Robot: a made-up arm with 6 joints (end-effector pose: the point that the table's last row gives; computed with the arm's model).
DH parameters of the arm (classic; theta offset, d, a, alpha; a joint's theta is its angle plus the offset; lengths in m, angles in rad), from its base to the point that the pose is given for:
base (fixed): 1.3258 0 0.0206 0
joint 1: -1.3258 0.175 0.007 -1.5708
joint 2: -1.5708 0 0.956 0
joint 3: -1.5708 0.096 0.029 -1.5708
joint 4: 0 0.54 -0.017 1.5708
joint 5: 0 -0.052 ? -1.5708
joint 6: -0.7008 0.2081 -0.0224 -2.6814
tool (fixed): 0.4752 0.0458 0 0
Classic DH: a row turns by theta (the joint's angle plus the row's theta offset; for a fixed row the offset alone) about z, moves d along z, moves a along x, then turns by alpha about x.
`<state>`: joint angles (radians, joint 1 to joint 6).
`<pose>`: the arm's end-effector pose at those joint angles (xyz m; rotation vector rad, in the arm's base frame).
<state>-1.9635 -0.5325 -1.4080 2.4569 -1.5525 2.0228</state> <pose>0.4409 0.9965 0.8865 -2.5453 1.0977 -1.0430</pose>
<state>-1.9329 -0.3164 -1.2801 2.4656 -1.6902 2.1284</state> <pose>0.3327 0.8147 1.1809 -2.2223 0.8951 -0.8277</pose>
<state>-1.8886 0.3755 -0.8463 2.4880 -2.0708 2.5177</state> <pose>-0.0406 -0.2033 1.5503 -1.0596 0.2677 -0.6837</pose>
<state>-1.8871 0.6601 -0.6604 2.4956 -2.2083 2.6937</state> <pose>-0.1780 -0.6431 1.3968 -0.5435 0.1034 -0.8016</pose>
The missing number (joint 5, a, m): -0.023
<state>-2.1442 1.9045 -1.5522 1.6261 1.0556 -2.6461</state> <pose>-0.3788 -1.0576 0.4454 -1.7525 1.2936 1.2735</pose>
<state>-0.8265 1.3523 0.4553 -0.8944 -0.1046 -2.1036</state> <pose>1.1719 -1.1364 0.2786 -1.0510 1.9922 2.0908</pose>
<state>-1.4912 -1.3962 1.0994 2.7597 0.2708 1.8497</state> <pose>0.0795 1.2770 0.9643 2.5824 -1.6554 0.4865</pose>
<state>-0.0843 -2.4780 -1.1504 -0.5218 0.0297 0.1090</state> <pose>-0.2243 0.0388 -1.1908 0.0972 -0.1851 1.5393</pose>
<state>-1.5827 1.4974 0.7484 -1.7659 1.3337 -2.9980</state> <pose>-0.0913 -1.4347 -0.0401 -1.9356 -0.5391 -1.5648</pose>
